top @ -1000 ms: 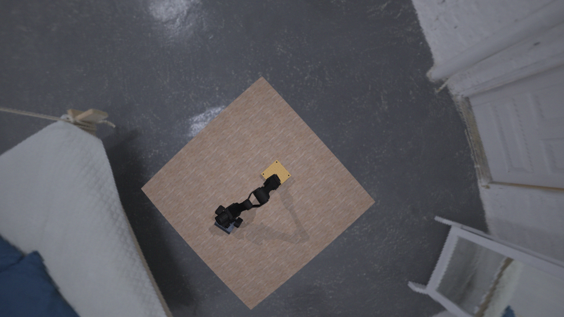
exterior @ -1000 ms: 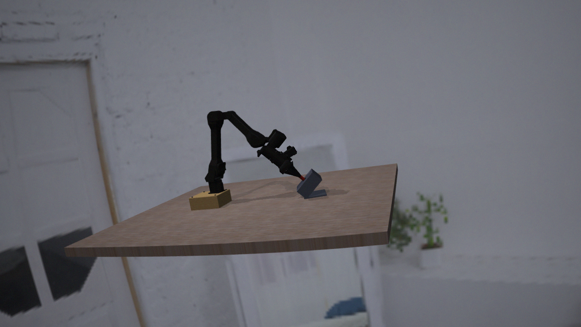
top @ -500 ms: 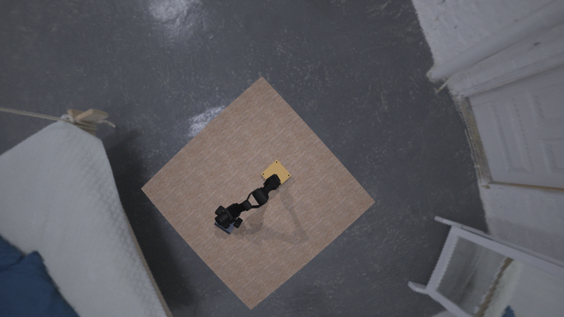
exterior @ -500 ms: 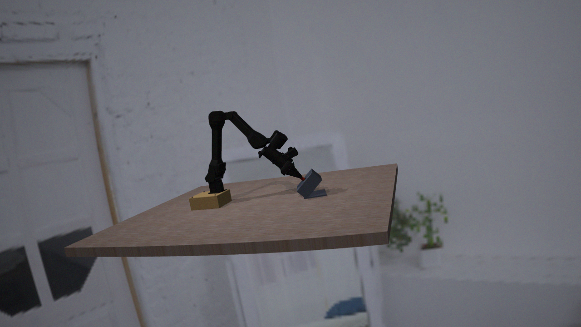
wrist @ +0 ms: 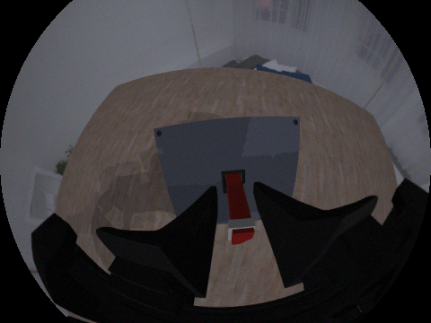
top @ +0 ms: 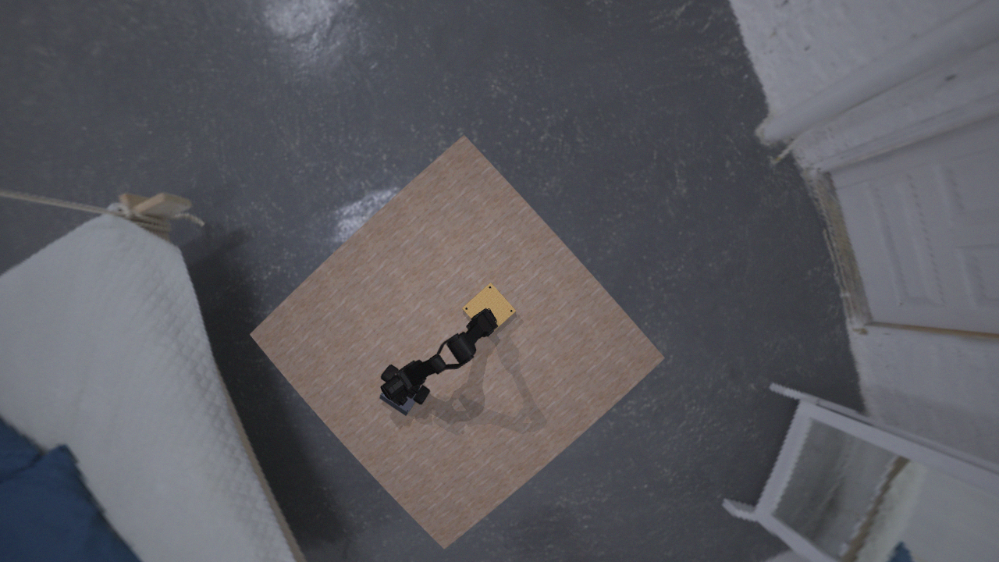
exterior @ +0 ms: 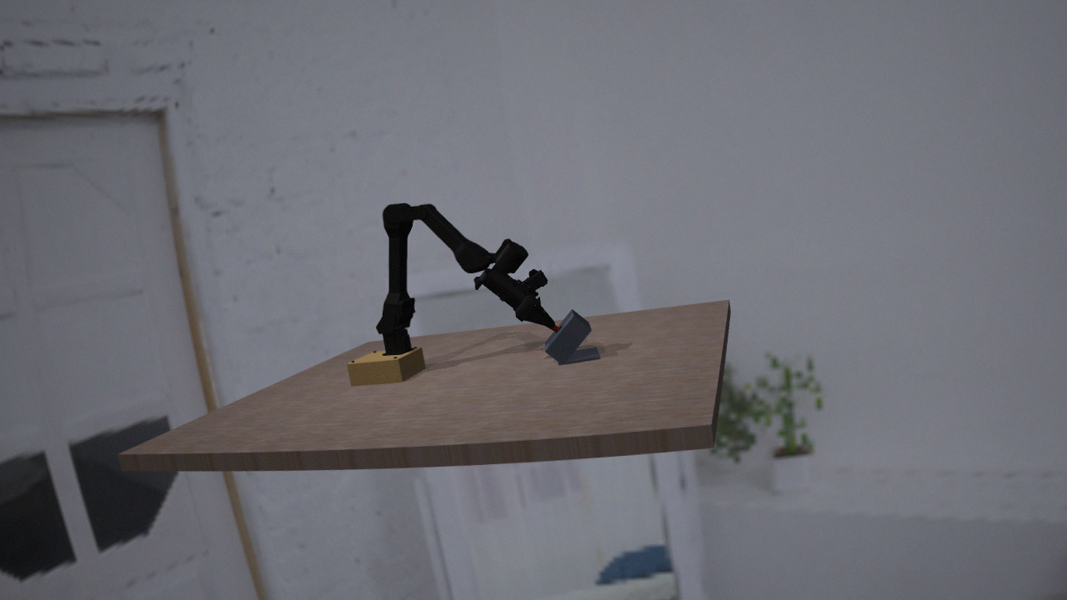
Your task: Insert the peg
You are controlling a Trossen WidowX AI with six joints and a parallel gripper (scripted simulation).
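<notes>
Right now my gripper tip is 10 mm to the left of the red peg, 10 mm below it and 10 mm past it. Round my gripper tip: grey sloped panel: 30 mm below, 30 mm ahead, 10 mm to the left.
</notes>
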